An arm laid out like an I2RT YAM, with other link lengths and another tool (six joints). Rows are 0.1 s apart.
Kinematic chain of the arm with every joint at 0, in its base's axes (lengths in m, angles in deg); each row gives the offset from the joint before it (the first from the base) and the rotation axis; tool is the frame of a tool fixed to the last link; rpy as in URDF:
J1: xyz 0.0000 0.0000 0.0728 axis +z
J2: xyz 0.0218 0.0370 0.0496 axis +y
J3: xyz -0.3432 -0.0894 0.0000 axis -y
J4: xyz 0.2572 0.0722 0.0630 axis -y
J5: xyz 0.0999 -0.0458 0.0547 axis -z
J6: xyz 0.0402 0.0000 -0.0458 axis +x
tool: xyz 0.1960 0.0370 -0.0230 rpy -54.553 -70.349 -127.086
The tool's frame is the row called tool.
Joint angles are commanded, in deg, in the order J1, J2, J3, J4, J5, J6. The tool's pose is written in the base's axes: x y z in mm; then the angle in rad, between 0 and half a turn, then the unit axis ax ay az. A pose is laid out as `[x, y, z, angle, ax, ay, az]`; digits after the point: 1 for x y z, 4 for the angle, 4 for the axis.
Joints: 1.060, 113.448, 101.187, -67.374, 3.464, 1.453
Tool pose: [470.9, 5.9, 109.4, 3.0819, 0.9708, -0.1415, 0.1939]
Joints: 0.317, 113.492, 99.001, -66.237, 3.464, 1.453
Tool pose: [464.9, -0.2, 98.1, 3.0765, 0.9717, -0.1475, 0.1845]
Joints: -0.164, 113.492, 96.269, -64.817, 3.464, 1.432
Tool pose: [456.7, -4.1, 84.7, 3.0715, 0.9732, -0.1510, 0.1732]
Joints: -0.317, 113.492, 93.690, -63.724, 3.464, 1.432
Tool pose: [446.9, -5.2, 72.0, 3.0673, 0.9753, -0.1519, 0.1606]
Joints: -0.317, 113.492, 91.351, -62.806, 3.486, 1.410
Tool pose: [437.2, -5.3, 60.8, 3.0633, 0.9773, -0.1512, 0.1485]
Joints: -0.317, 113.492, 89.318, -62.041, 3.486, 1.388
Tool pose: [428.2, -5.3, 51.2, 3.0601, 0.9790, -0.1506, 0.1377]
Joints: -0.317, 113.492, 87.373, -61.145, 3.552, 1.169
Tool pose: [420.1, -5.6, 42.3, 3.0566, 0.9805, -0.1483, 0.1288]
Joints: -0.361, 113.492, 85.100, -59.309, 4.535, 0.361
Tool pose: [414.5, -10.3, 31.7, 3.0395, 0.9820, -0.1409, 0.1261]
